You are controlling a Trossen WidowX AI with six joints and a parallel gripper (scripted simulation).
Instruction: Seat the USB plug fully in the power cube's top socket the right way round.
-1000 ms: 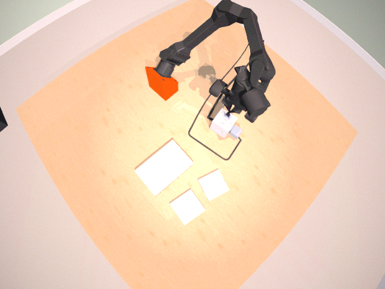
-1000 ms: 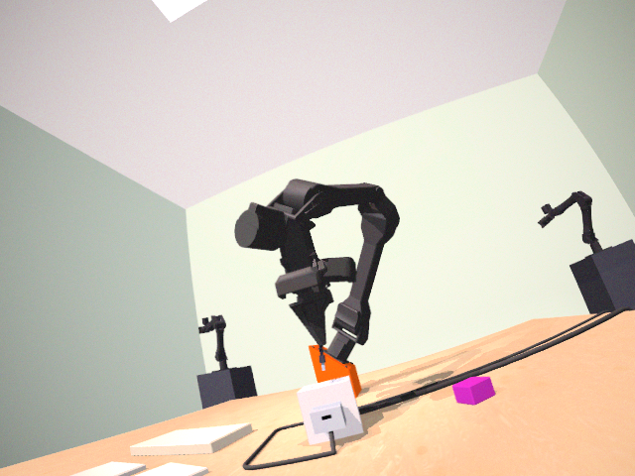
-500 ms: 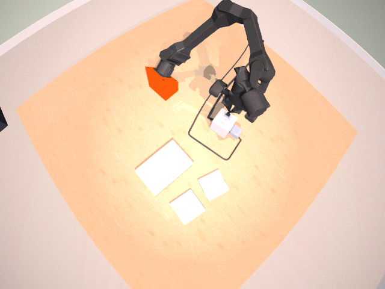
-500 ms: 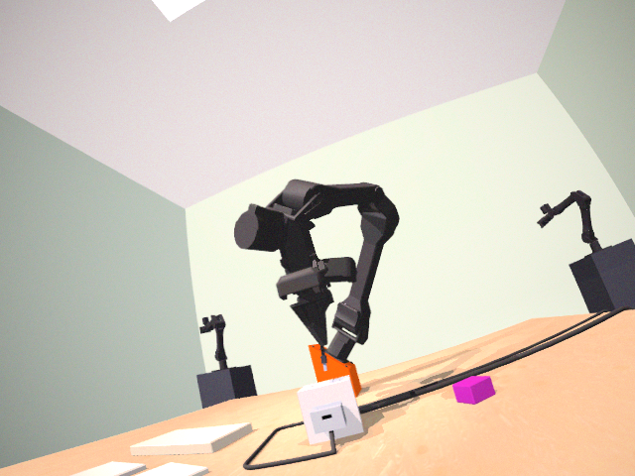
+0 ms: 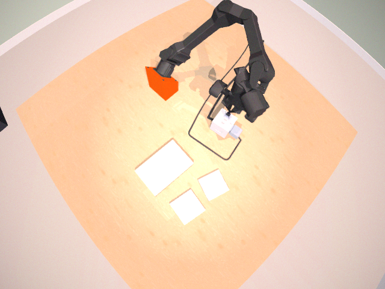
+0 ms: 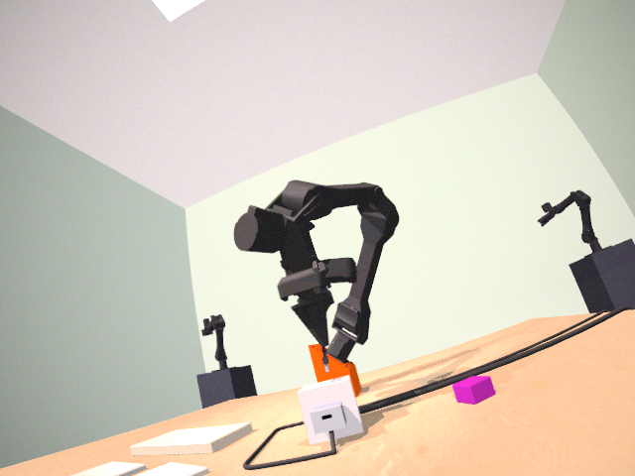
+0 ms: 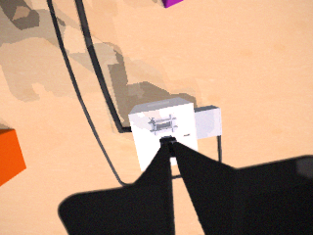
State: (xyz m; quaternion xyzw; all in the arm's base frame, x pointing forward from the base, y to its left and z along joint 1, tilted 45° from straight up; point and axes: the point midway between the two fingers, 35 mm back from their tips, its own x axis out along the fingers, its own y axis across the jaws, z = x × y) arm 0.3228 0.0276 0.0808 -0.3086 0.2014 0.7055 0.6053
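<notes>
Right now my gripper tip is 2 cm above the dark USB plug. From my gripper tip the other things lie so: magenta block: 1 cm ahead, 19 cm to the left, 12 cm below; USB socket: 6 cm below.
</notes>
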